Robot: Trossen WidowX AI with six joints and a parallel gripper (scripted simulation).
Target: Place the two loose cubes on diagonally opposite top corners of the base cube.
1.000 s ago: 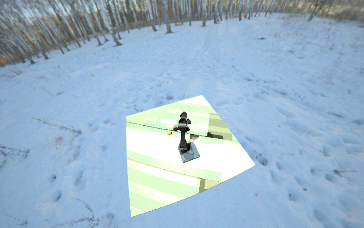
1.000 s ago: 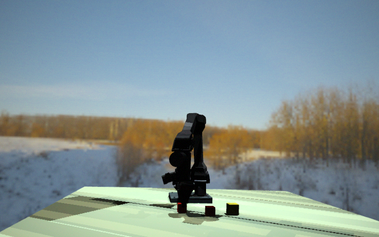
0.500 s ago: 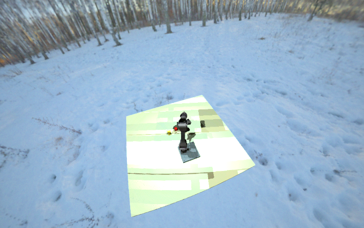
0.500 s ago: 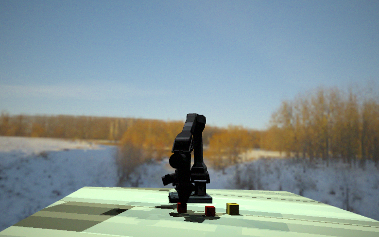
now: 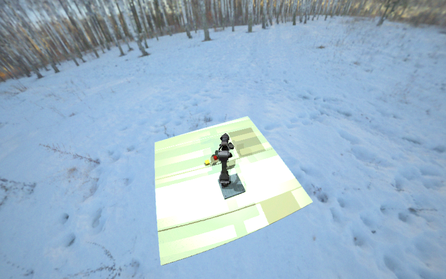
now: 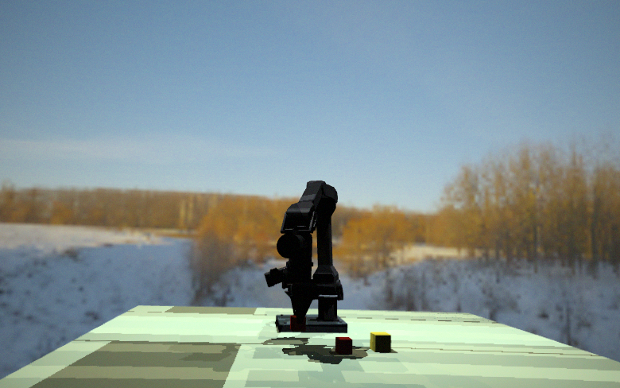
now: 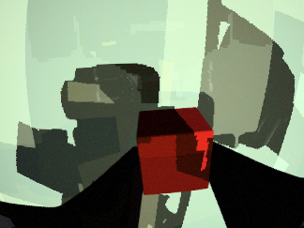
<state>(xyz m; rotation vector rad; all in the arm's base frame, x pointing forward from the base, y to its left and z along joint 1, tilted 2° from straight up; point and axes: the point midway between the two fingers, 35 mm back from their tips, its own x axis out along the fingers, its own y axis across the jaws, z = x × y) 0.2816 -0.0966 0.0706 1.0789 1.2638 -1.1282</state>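
My gripper tip is now 20 cm to the right of the yellow base cube and 4 cm above it.
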